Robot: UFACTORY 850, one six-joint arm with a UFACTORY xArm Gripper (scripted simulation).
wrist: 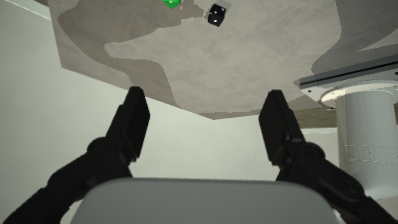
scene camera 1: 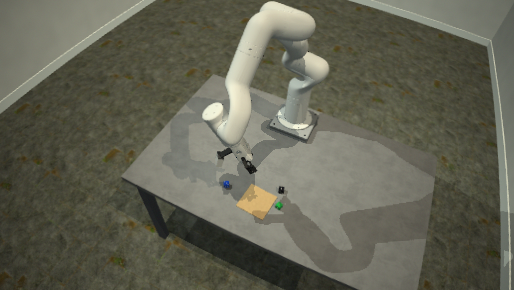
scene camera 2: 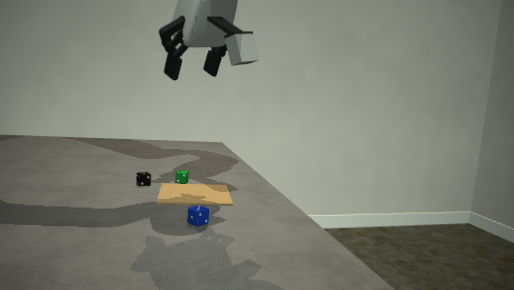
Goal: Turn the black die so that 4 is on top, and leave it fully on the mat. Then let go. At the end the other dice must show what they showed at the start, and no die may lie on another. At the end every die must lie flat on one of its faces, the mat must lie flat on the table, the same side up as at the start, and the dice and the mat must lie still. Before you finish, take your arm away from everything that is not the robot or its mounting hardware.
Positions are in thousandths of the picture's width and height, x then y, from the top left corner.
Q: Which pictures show the tan mat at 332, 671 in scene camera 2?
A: Scene camera 1 and scene camera 2 only.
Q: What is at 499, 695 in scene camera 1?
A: A tan mat.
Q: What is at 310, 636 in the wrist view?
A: The gripper.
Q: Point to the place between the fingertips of the gripper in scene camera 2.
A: At 371, 257
